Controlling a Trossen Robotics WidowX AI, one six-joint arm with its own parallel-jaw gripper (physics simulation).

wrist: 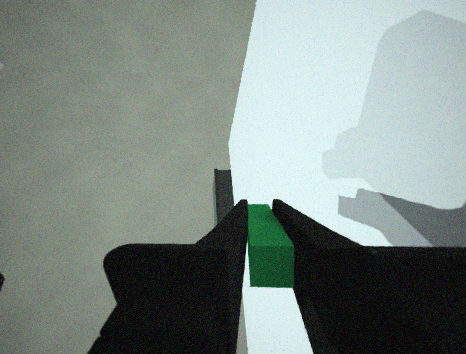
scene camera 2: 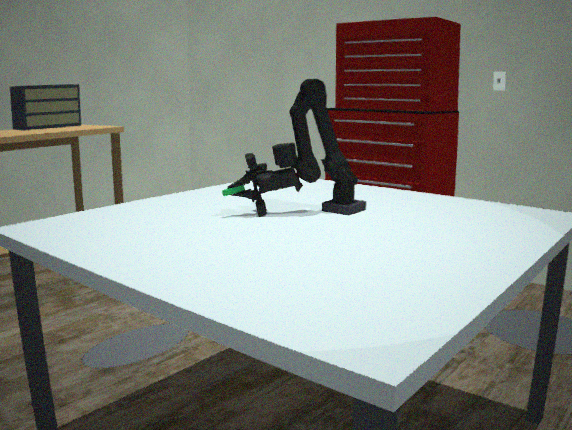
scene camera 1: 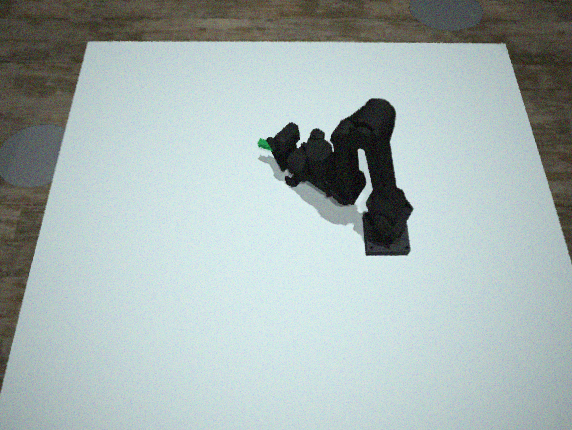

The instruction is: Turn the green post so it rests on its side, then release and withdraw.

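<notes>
The green post [scene camera 1: 264, 144] [scene camera 2: 233, 191] [wrist: 270, 250] is held between the two black fingers of my gripper [scene camera 2: 240, 189] [wrist: 259, 205]. In scene camera 2 the post lies nearly level, close to horizontal, above the white table top [scene camera 1: 200, 310] [scene camera 2: 300, 280], with a shadow below it and to its right. In scene camera 1 the end of the post sticks out to the left of the gripper, and the rest is hidden by the gripper. The wrist view shows the post's near end face and one long side, with a finger along either side.
The arm's base [scene camera 1: 387, 247] [scene camera 2: 344, 206] stands on the table to the right of the gripper. Behind the table are a red drawer cabinet [scene camera 2: 395, 65] and a wooden bench [scene camera 2: 100, 130] bearing a small drawer box [scene camera 2: 52, 106].
</notes>
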